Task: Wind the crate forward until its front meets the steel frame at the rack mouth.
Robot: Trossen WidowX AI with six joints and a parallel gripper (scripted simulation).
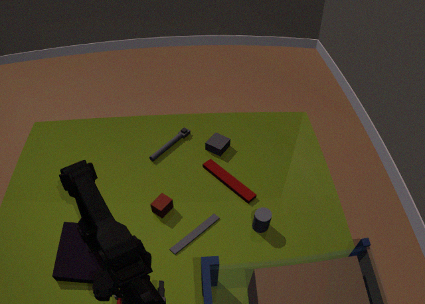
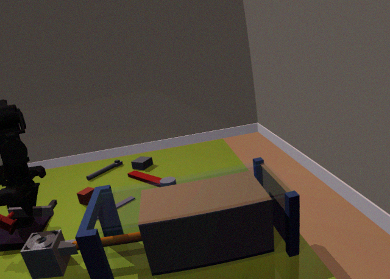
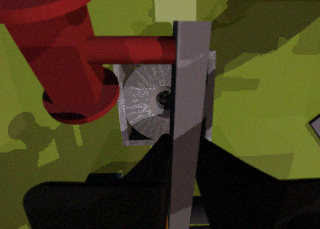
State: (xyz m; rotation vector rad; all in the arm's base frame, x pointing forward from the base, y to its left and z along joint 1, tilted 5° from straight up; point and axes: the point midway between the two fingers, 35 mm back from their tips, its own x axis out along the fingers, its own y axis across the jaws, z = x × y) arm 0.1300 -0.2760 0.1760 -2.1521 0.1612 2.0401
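Right now the red crank grip is 6 cm behind my gripper tip, 3 cm to the right of it and 1 cm above it. From my gripper tip the other things lie so: winch handle 2 cm behind, 1 cm to the right, 1 cm above; then blue steel frame 16 cm ahead, 3 cm to the right, 6 cm below; then grey winch 2 cm behind, 1 cm to the right, 13 cm below.
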